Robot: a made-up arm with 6 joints.
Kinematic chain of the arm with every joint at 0, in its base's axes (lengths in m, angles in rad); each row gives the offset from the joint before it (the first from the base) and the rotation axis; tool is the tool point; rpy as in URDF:
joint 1: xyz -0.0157 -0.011 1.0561 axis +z
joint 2: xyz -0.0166 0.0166 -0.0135 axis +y
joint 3: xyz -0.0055 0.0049 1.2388 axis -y
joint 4: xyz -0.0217 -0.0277 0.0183 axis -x
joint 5: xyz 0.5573 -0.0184 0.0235 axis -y
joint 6: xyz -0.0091 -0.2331 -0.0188 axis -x
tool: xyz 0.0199 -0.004 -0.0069 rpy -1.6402 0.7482 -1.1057
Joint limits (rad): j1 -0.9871..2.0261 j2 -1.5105..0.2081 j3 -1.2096..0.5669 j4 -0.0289..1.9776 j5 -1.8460..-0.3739 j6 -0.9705..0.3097
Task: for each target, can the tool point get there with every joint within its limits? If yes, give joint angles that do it. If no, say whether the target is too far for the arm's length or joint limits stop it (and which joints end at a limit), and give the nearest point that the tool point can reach.
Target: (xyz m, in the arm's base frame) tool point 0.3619 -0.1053 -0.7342
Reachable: no: joint limits stop it (at a limit: joint 1, joint 2, joint 3, joint 4) | nearest point 0.5436 -0.5670 1.2754 | short by 2.070 m
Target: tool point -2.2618 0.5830 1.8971
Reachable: no: too far | nearest point -1.6499 0.4212 1.6626 | short by 0.675 m
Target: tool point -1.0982 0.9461 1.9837
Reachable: yes | joints -0.7191 -1.2293 0.3258 1.6397 -0.6827 -0.7684
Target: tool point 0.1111 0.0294 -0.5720
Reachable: no: joint limits stop it (at a limit: joint 1, joint 2, joint 3, joint 4, joint 5) | nearest point 0.5421 -0.5656 1.2760 | short by 1.989 m
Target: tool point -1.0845 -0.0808 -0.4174
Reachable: no: joint limits stop it (at a limit: joint 2, joint 3, joint 4) | nearest point -0.8134 -0.0631 1.2749 | short by 1.714 m
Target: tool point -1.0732 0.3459 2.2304
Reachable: yes | joints -0.4491 -1.0354 0.1513 0.9840 -1.4039 -0.7184
